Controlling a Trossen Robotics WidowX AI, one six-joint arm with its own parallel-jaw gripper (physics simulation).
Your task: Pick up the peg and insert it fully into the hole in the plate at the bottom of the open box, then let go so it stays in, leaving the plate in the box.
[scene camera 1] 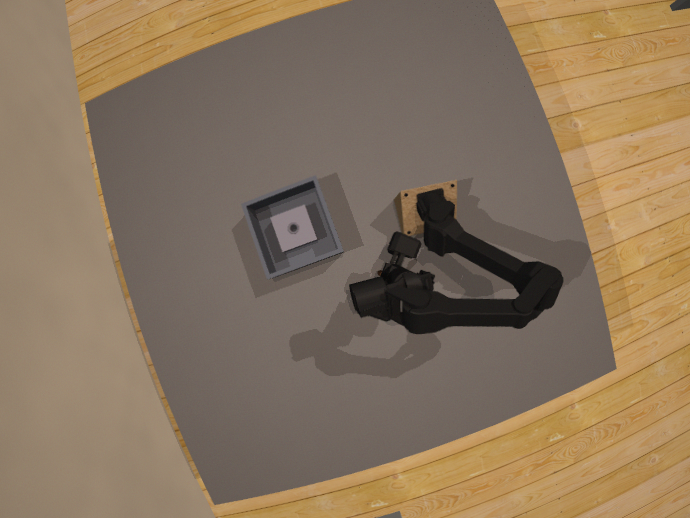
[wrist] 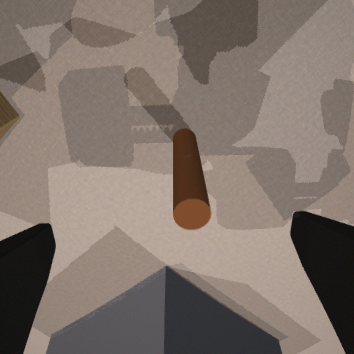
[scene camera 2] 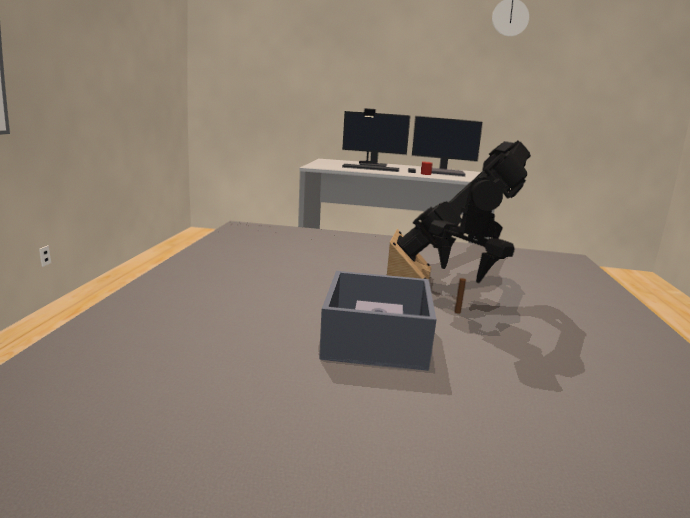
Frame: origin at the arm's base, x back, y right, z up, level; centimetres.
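Where they show: gripper, fingertip midpoint: [scene camera 1: 383, 271] [wrist: 173, 231] [scene camera 2: 460, 275]; arm's base, origin of the base link: [scene camera 1: 430, 201] [scene camera 2: 406, 248].
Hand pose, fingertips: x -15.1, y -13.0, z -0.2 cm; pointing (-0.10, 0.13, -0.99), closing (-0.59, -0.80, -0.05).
Things, the pixels of their centre, and the offset from my fingertips. Level surfaces: height alone.
- brown round peg, body centre: [wrist: 187, 167] [scene camera 2: 460, 296] dz -4.7, dx -0.2, dy -0.7 cm
- open blue-grey box, body centre: [scene camera 2: 378, 316] [scene camera 1: 293, 228] dz -3.8, dx -18.1, dy +15.4 cm
- pale pink plate, body centre: [scene camera 2: 377, 323] [scene camera 1: 294, 228] dz -5.3, dx -18.1, dy +15.4 cm
- grey mat, its level: dz -8.7 cm
A brown round peg [scene camera 2: 459, 296] [wrist: 189, 170] stands upright on the grey mat, to the right of the box in the second scene view. The open blue-grey box [scene camera 1: 329, 217] [scene camera 2: 376, 340] [wrist: 110, 320] stands apart from the peg. A pale pink plate [scene camera 1: 303, 239] [scene camera 2: 363, 306] with a round, empty hole lies at the bottom of the box. My gripper [scene camera 2: 461, 274] [wrist: 173, 231] is open and empty, pointing down. Its fingertips are near the height of the peg's top, and the peg shows ahead of the line between them in the wrist view. The arm mostly hides the peg in the first scene view.
The wooden base block [scene camera 1: 409, 214] [scene camera 2: 401, 264] [wrist: 6, 117] stands beside the peg, with my black arm [scene camera 1: 479, 312] folded out from it. A desk [scene camera 2: 362, 189] with two monitors stands in the background. Shadows of the arm fall across the grey mat [scene camera 1: 278, 434].
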